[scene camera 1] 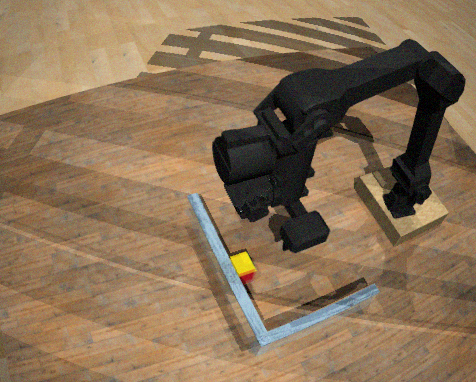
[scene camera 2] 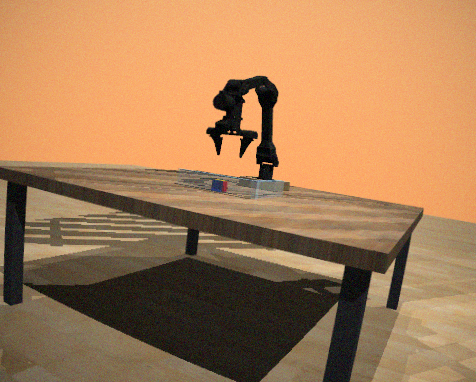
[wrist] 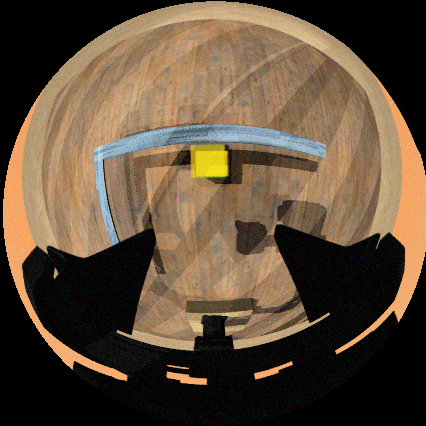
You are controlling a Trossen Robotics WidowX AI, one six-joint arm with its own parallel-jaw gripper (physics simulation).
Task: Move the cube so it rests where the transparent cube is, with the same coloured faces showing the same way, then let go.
Note:
My gripper is open, with nothing in its grasp. Further things: a transparent cube and a grey L-shaped rail.
My gripper is seen too in scene camera 2 and in the wrist view.

